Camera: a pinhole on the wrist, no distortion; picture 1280 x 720 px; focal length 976.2 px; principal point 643.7 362.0 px. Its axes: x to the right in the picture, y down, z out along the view. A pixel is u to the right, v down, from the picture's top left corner.
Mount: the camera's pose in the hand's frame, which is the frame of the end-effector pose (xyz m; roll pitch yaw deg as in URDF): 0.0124 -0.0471 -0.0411 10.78 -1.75 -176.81
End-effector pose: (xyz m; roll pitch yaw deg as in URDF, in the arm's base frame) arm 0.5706 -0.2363 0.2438 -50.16 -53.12 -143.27
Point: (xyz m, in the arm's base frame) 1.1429 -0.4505 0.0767
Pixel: 1235 80
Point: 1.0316 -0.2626 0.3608
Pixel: 946 603
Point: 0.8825 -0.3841 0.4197
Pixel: 594 409
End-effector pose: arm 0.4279 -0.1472 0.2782 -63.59 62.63 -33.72
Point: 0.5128 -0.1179 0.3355
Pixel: 941 445
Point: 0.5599 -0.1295 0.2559
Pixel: 335 466
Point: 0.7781 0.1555 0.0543
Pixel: 156 86
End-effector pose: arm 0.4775 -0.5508 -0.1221 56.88 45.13 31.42
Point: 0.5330 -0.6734 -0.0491
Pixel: 1103 480
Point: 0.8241 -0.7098 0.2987
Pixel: 916 110
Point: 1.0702 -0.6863 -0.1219
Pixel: 167 449
